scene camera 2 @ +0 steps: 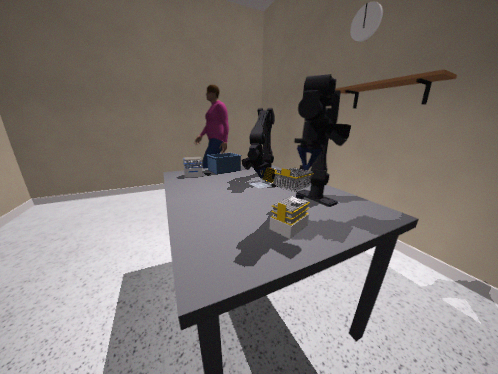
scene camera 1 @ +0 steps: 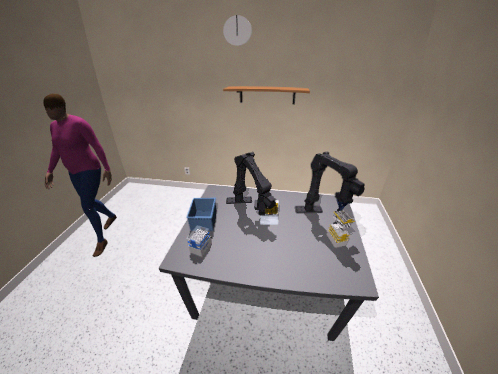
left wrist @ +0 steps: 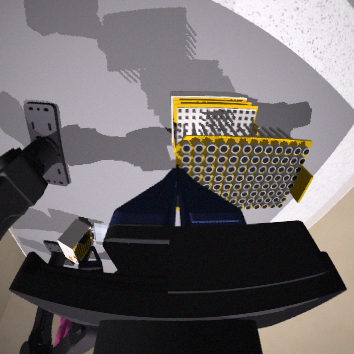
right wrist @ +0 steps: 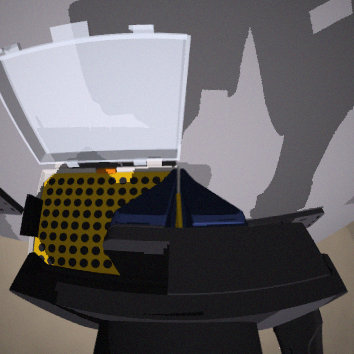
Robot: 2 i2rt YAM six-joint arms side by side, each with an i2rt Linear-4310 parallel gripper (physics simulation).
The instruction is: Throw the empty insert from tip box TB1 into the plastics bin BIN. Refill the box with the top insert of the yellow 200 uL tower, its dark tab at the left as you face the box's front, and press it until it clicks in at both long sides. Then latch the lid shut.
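Pixels of known places: left gripper, between the fingertips: [scene camera 2: 306,170] [scene camera 1: 340,210] [left wrist: 177,174]; right gripper, between the fingertips: [scene camera 2: 261,177] [left wrist: 91,246] [right wrist: 178,175]; left arm's base, origin of its link: [scene camera 2: 315,198] [scene camera 1: 308,209] [left wrist: 48,147]; right arm's base, origin of its link: [scene camera 1: 239,200] [left wrist: 59,252] [right wrist: 270,223].
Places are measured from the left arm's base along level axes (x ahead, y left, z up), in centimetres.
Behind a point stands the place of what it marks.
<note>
My left gripper [scene camera 1: 341,206] {x 25.1, y 12.0, z 19.9 cm} [scene camera 2: 306,168] {x 25.1, y 12.0, z 19.9 cm} [left wrist: 177,174] {x 25.1, y 12.0, z 19.9 cm} is shut on one edge of a tip-filled yellow insert [scene camera 1: 344,216] {x 31.5, y 12.3, z 20.3 cm} [scene camera 2: 291,179] {x 34.6, y 14.6, z 18.7 cm} [left wrist: 240,172] {x 30.1, y 13.3, z 20.2 cm}, which it holds above the yellow tower [scene camera 1: 339,234] {x 35.4, y 10.7, z 9.4 cm} [scene camera 2: 289,220] {x 35.8, y 16.4, z 6.0 cm}. Tip box TB1 [left wrist: 71,234] {x 3.6, y -23.6, z 6.2 cm} has its clear lid [scene camera 1: 269,220] {x 12.4, y -30.0, z 0.5 cm} [scene camera 2: 260,184] {x 11.2, y -30.9, z 0.5 cm} [right wrist: 115,95] {x 12.5, y -31.7, z 0.4 cm} swung open. The empty yellow insert [right wrist: 82,217] {x 5.9, y -28.3, z 5.8 cm} is at the box, a dark tab at its left; how deep it sits is unclear. My right gripper [right wrist: 178,175] {x 6.7, y -35.7, z 2.7 cm} is shut, with a thin yellow strip of the insert between its fingers. The blue bin BIN [scene camera 1: 202,210] {x 3.2, y -78.8, z 1.2 cm} [scene camera 2: 224,163] {x 16.4, y -67.8, z 7.2 cm} stands at the table's left in scene camera 1.
A blue-marked tip tower [scene camera 1: 199,241] {x 43.5, y -70.5, z 12.1 cm} [scene camera 2: 193,167] {x 39.1, y -68.5, z 6.8 cm} stands in front of the bin in scene camera 1. Both arm bases stand along the back of the grey table [scene camera 1: 280,260] {x 46.2, y -25.1, z 0.0 cm} [scene camera 2: 220,240] {x 54.7, y 6.3, z 0.0 cm}. A person [scene camera 1: 77,145] [scene camera 2: 216,122] is beyond the table.
</note>
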